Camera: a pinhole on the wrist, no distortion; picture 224 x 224 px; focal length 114.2 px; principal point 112.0 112.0 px. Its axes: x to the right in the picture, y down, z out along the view. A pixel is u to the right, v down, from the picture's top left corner.
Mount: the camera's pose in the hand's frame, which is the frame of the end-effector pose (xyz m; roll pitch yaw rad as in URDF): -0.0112 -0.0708 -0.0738 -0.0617 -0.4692 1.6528
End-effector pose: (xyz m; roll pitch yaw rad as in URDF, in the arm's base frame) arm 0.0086 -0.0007 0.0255 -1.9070 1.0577 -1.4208
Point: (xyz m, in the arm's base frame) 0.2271 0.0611 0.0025
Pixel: 185.1 96.0
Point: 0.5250 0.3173 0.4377
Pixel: 152.0 195.4
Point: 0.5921 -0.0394 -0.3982
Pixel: 159.2 17.7
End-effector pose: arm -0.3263 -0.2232 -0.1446 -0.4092 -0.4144 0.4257
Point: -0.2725 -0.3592 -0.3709
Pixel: behind the camera
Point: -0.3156 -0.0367 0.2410
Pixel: 201.7 18.4
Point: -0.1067 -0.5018 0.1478
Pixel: 12.2 32.9
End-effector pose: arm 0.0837 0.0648 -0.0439 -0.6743 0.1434 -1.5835
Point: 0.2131 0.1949 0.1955
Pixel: 189.8 167.0
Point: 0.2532 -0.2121 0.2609
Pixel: 163.6 36.2
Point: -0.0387 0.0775 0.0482
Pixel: 64.3 128.0
